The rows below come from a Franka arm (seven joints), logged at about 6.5 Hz.
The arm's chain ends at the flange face. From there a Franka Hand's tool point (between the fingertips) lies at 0.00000 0.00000 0.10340 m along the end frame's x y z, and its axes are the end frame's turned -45 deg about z.
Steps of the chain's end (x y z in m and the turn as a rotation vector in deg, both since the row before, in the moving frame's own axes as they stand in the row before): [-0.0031, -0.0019, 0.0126, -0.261, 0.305, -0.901]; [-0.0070, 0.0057, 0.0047, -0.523, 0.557, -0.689]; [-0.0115, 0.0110, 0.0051, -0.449, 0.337, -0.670]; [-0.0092, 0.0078, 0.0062, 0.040, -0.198, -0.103]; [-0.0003, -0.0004, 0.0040, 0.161, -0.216, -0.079]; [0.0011, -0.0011, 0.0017, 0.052, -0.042, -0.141]
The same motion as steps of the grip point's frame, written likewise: [-0.0008, -0.0028, 0.0126, -0.400, 0.031, -0.901]; [-0.0089, 0.0005, 0.0047, -0.764, 0.024, -0.689]; [-0.0160, 0.0007, 0.0051, -0.556, -0.079, -0.670]; [-0.0122, -0.0013, 0.0062, 0.168, -0.112, -0.103]; [0.0000, -0.0010, 0.0040, 0.267, -0.039, -0.079]; [0.0016, -0.0001, 0.0017, 0.066, 0.007, -0.141]
